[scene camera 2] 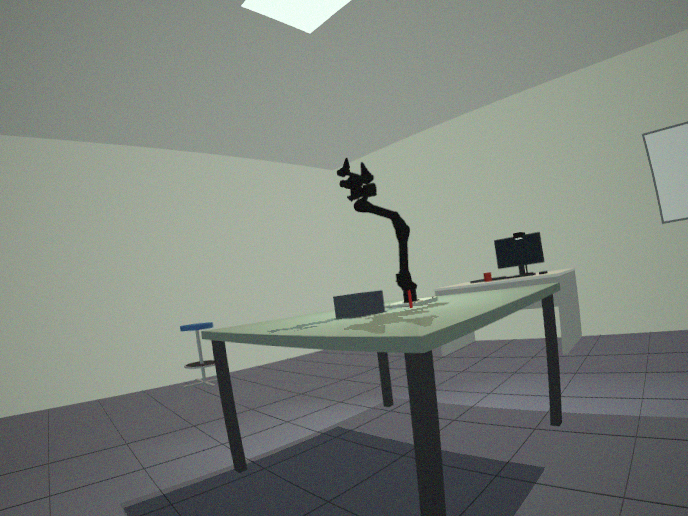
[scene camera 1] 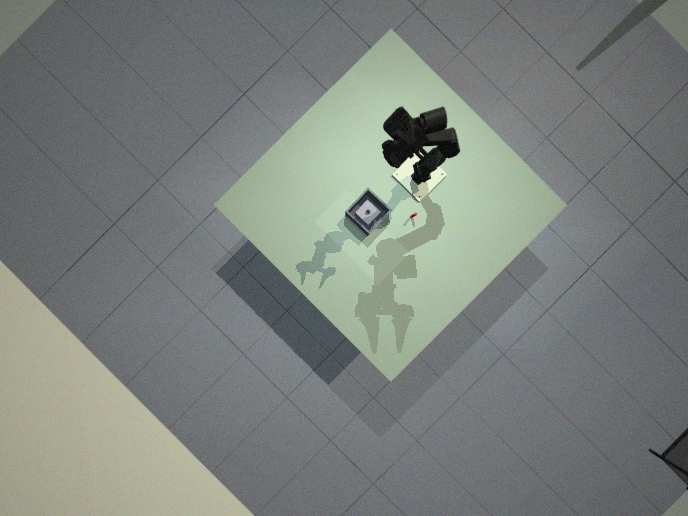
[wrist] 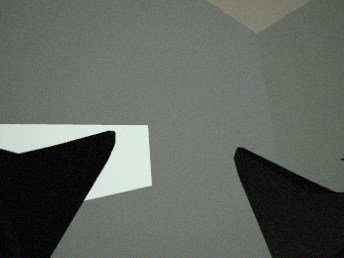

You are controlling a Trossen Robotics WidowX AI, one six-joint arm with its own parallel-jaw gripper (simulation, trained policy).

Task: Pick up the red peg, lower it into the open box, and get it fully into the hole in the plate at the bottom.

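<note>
Gripper visible point(scene camera 1: 423, 157), and visible also in the wrist view point(wrist: 176, 145). A grey box point(scene camera 1: 368, 194) is present; in the wrist view the box is out of frame.
</note>
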